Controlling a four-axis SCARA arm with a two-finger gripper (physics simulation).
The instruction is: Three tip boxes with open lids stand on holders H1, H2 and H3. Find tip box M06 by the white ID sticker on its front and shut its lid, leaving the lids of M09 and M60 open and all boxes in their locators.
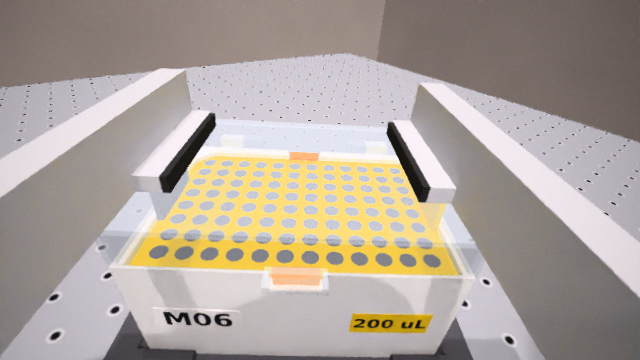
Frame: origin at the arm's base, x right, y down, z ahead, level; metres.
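Seen in the pictures: gripper, fingertip midpoint: (303, 102).
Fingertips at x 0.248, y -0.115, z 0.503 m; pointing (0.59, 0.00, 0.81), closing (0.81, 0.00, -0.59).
Note:
A point is followed by its place in that frame.
Tip box M06 (290, 320) @[x 0.220, y -0.047, z 0.466 m] stands upright in a dark holder (117, 345) @[x 0.162, y -0.021, z 0.512 m], with its white ID sticker (197, 319) @[x 0.192, y -0.046, z 0.487 m] at the front left. Its clear lid (345, 132) @[x 0.283, y -0.090, z 0.514 m] shows over the yellow tip rack (295, 215). The lid's near edge crosses just behind the front row of holes and sits off the front rim; its exact tilt is hard to judge. My gripper (303, 102) @[x 0.248, y -0.115, z 0.503 m] is shut to its narrow stance, with nothing between the fingers. The black pads stand apart, above the left and right sides of the box. M09 and M60 do not show.
A yellow "200 uL" label (391, 323) @[x 0.250, y -0.047, z 0.444 m] is at the front right of the box, and an orange latch (296, 277) @[x 0.219, y -0.077, z 0.462 m] at its front middle. The perforated table top (310, 85) @[x 0.474, y -0.013, z 0.807 m] stretches back to brown walls (200, 30).

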